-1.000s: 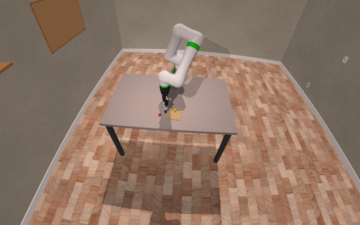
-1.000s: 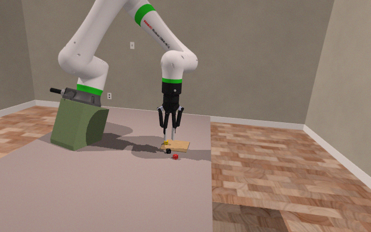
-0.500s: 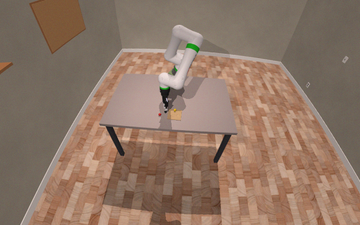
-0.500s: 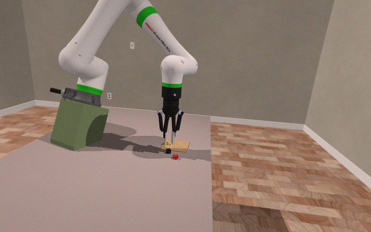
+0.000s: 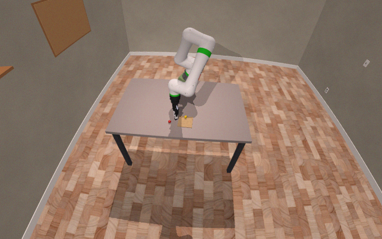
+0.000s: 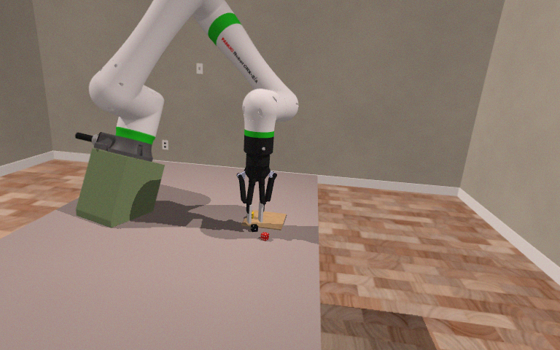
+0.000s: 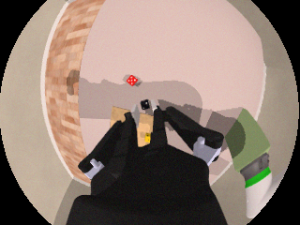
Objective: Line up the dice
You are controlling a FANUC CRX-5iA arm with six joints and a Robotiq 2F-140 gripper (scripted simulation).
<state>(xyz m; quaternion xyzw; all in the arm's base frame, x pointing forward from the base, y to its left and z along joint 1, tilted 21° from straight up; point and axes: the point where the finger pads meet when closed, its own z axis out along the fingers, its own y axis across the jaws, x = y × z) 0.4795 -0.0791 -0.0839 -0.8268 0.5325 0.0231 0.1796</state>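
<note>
Now: hand 60 mm above the black die. From my hand the other things lie so: yellow die (100 mm to the left, 50 mm below, 30 mm behind); then red die (60 mm to the right, 60 mm below, 40 mm ahead); then tan mat (100 mm to the left, 60 mm below, 20 mm ahead).
</note>
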